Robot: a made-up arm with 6 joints.
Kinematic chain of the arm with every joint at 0, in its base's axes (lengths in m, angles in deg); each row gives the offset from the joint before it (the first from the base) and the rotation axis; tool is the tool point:
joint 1: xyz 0 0 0.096 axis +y
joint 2: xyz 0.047 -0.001 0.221 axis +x
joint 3: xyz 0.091 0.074 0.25 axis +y
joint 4: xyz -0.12 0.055 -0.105 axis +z
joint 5: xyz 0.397 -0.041 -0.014 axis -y
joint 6: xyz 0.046 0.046 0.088 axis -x
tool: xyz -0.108 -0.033 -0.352
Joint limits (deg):
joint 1: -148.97..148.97
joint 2: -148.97..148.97
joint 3: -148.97..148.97
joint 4: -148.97..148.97
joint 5: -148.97..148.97
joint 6: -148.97..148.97
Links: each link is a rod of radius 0.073 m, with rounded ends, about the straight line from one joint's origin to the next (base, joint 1, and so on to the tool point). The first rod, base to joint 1, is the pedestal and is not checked.
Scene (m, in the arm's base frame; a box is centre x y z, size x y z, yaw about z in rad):
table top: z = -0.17
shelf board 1: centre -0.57 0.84 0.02 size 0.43 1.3 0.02 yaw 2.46
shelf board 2: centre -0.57 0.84 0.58 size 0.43 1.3 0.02 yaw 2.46
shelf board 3: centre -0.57 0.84 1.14 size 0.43 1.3 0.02 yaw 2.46
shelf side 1: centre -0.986 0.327 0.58 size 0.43 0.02 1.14 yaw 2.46
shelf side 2: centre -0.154 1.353 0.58 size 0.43 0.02 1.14 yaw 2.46
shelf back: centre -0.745 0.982 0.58 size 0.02 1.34 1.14 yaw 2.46
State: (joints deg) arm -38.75 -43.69 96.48 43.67 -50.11 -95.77
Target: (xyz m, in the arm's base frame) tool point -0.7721 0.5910 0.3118
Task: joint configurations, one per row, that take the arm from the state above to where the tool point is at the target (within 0.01 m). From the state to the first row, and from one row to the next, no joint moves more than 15 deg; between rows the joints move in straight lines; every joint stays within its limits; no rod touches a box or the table.
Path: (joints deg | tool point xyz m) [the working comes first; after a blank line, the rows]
Joints at the target: -77.57 -1.88 85.92 73.72 -46.97 -82.21
Straight joint move there: clear.

1: -51.69 -29.75 92.96 53.69 -49.06 -91.25 | -0.1288 0.7860 0.3452
2: -64.63 -15.82 89.44 63.71 -48.02 -86.73 | -0.4588 0.7446 0.4086
3: -77.57 -1.88 85.92 73.72 -46.97 -82.21 | -0.7721 0.5910 0.3117

